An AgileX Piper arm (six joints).
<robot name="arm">
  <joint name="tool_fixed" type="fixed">
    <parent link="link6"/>
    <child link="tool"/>
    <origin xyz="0 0 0"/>
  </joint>
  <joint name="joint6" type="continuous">
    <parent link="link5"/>
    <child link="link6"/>
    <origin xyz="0 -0.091 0" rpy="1.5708 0 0"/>
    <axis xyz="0 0 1"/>
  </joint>
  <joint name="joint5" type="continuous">
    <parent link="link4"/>
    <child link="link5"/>
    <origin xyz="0 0 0" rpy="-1.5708 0 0"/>
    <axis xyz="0 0 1"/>
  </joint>
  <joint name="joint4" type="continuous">
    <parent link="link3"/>
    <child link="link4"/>
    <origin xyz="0.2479 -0.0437 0" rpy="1.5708 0 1.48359"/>
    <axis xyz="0 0 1"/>
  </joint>
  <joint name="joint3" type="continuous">
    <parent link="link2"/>
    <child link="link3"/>
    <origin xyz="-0.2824 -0.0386 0"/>
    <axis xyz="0 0 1"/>
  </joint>
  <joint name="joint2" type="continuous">
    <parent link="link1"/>
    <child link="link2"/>
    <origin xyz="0 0 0" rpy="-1.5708 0 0"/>
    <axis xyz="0 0 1"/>
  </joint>
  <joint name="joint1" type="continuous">
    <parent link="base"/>
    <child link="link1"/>
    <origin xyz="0 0 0.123"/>
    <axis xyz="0 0 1"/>
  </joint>
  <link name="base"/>
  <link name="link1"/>
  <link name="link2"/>
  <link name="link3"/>
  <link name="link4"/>
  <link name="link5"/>
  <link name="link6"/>
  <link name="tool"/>
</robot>
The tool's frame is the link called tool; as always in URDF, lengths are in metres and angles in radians. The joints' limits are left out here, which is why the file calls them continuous.
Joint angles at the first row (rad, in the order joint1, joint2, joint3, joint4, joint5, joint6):
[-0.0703, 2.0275, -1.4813, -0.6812, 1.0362, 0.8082]
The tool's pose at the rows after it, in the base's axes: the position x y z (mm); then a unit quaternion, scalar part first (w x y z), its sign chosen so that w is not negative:
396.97, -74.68, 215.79, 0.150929, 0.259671, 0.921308, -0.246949
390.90, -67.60, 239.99, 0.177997, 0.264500, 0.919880, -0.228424
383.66, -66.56, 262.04, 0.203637, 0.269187, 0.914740, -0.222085
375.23, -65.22, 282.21, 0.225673, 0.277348, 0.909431, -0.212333
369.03, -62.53, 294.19, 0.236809, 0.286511, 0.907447, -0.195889
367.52, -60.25, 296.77, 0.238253, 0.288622, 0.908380, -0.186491
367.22, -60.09, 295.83, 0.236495, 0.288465, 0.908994, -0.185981
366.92, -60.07, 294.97, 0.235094, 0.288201, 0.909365, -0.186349
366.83, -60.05, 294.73, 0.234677, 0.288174, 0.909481, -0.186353
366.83, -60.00, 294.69, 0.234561, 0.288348, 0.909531, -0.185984
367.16, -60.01, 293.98, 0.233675, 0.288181, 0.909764, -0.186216
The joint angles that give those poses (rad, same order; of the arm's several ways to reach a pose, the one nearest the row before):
[-0.0681, 1.9670, -1.4813, -0.6441, 1.0538, 0.7747]
[-0.0558, 1.9031, -1.4813, -0.6162, 1.0526, 0.7670]
[-0.0543, 1.8465, -1.4813, -0.6149, 1.0536, 0.7645]
[-0.0536, 1.7924, -1.4813, -0.6043, 1.0575, 0.7645]
[-0.0524, 1.7568, -1.4813, -0.5742, 1.0603, 0.7634]
[-0.0500, 1.7477, -1.4813, -0.5546, 1.0603, 0.7598]
[-0.0500, 1.7477, -1.4783, -0.5524, 1.0603, 0.7590]
[-0.0500, 1.7477, -1.4753, -0.5524, 1.0603, 0.7590]
[-0.0500, 1.7477, -1.4744, -0.5522, 1.0603, 0.7590]
[-0.0500, 1.7477, -1.4744, -0.5513, 1.0603, 0.7590]
[-0.0500, 1.7496, -1.4744, -0.5513, 1.0603, 0.7590]

